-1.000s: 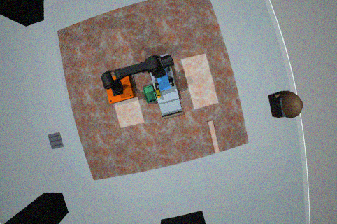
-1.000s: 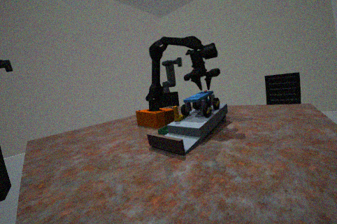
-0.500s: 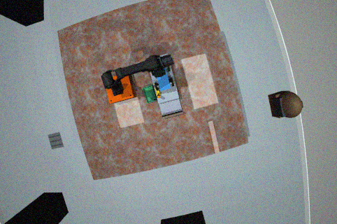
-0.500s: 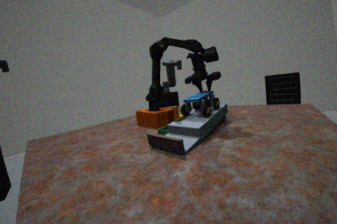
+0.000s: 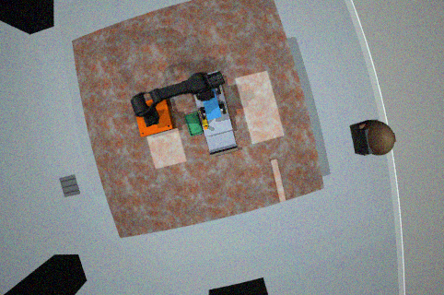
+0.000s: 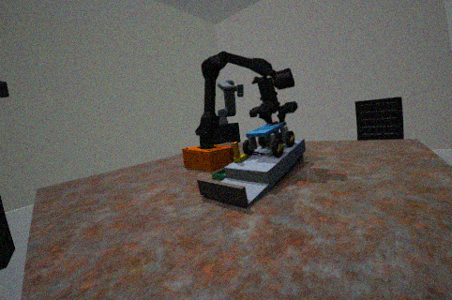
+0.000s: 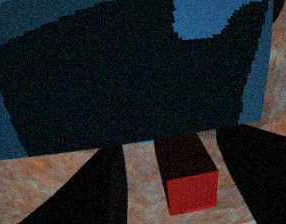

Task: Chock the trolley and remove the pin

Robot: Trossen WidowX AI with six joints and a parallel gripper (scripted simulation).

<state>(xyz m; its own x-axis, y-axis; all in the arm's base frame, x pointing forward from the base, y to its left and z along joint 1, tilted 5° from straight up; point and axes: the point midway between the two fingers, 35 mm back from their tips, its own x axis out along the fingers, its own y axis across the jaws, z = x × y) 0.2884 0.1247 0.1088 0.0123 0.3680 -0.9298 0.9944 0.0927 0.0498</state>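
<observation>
My gripper tip is right at the stop pin. Also, from my gripper tip: grey ramp 110 mm to the right, 90 mm below, 30 mm ahead; yellow chock 210 mm to the right, 50 mm below, 20 mm behind; blue-topped trolley 110 mm to the right, 30 mm ahead, 20 mm below.
</observation>
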